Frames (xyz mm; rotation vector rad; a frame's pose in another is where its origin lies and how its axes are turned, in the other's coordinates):
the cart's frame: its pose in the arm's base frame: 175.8 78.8 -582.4 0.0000 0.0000 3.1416
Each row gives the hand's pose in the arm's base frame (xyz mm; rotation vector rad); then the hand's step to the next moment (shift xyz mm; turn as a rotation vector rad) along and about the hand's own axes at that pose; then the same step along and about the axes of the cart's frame.
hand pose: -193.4 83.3 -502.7 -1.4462 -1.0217 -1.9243
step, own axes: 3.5 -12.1 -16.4 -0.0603 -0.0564 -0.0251
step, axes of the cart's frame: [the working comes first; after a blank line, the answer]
step, axes of the arm's base frame: -19.6 -6.2 -2.2 -0.0400 0.0103 -0.0758

19.6 6.2 -2.2 0.0400 -0.0103 -0.0758
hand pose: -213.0 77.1 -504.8 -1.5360 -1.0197 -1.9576
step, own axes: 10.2 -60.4 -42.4 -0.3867 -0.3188 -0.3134
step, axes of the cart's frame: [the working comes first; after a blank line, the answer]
step, axes of the arm's base frame: -73.4 6.0 -11.4 -0.3200 -0.0789 -0.4907

73.4 -6.0 -11.4 0.3200 0.0789 -0.4907
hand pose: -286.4 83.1 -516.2 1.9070 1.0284 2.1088
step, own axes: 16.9 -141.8 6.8 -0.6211 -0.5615 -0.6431
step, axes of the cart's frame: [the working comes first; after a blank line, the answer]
step, axes of the arm's base frame: -46.1 119.4 -63.6 -0.6593 -0.1448 -0.8118

46.1 -119.4 -63.6 0.6593 0.1448 -0.8118
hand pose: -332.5 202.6 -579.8 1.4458 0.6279 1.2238
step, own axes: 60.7 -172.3 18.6 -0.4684 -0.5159 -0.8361
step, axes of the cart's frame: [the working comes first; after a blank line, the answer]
step, axes of the arm's base frame: 77.8 93.2 -137.8 -0.7962 0.0521 -0.7402

-77.8 -93.2 -137.8 0.7962 -0.0521 -0.7402
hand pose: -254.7 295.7 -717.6 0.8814 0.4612 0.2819
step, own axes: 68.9 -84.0 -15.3 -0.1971 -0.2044 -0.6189
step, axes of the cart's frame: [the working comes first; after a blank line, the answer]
step, axes of the arm's base frame: 56.2 -11.9 -93.5 -0.4684 0.2094 -0.4477

-56.2 11.9 -93.5 0.4684 -0.2094 -0.4477
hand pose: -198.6 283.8 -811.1 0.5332 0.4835 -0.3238
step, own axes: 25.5 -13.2 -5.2 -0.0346 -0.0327 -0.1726
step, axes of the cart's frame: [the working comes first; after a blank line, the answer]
step, axes of the arm's base frame: 14.1 -12.2 -22.4 -0.1035 0.0748 -0.1255

-14.1 12.2 -22.4 0.1035 -0.0748 -0.1255
